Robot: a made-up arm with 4 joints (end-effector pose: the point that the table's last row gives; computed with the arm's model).
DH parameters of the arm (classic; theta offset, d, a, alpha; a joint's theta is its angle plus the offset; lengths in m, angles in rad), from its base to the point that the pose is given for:
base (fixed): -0.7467 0 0.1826 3.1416
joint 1: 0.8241 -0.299 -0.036 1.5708
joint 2: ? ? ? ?
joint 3: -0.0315 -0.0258 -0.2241 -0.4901
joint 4: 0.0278 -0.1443 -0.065 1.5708
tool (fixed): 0 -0.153 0 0
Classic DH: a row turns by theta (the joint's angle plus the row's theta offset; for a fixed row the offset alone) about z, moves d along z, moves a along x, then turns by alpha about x.
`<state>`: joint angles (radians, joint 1 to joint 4).
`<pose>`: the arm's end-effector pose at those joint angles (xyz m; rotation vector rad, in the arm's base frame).
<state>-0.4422 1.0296 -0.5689 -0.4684</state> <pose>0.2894 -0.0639 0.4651 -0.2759 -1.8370 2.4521</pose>
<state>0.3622 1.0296 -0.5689 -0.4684</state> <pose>0.2851 -0.1942 0.4651 -0.8220 -1.3369 1.8732</pose>
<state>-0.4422 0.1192 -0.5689 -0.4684</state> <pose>0.2253 0.0715 0.4389 0.7117 0.6598 -2.7369</pose>
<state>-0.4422 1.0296 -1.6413 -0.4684</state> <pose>0.2225 0.1201 0.3325 -1.2241 1.8848 -1.9687</pose>
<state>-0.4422 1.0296 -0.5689 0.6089</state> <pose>0.3631 -0.2100 0.5130 -1.2676 -1.2936 1.6650</pose>
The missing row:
joint 2: 1.5559 -0.1084 0.0066 2.0607
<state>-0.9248 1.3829 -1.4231 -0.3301</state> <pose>0.1792 0.1163 0.3730 -1.3834 1.8697 -1.6463</pose>
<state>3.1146 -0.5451 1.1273 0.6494</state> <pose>0.4539 -0.5120 0.2667 -0.2315 -2.6049 -1.4333</pose>
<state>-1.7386 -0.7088 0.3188 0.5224</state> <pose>-0.2694 -0.2840 0.4135 1.6156 1.3035 0.1798</pose>
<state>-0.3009 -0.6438 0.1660 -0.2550</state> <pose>0.0694 0.2085 0.3879 1.7149 -0.4363 -1.7029</pose>
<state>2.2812 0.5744 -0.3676 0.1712</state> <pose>0.0302 -0.2276 0.5832 -1.0772 0.9551 0.1546</pose>
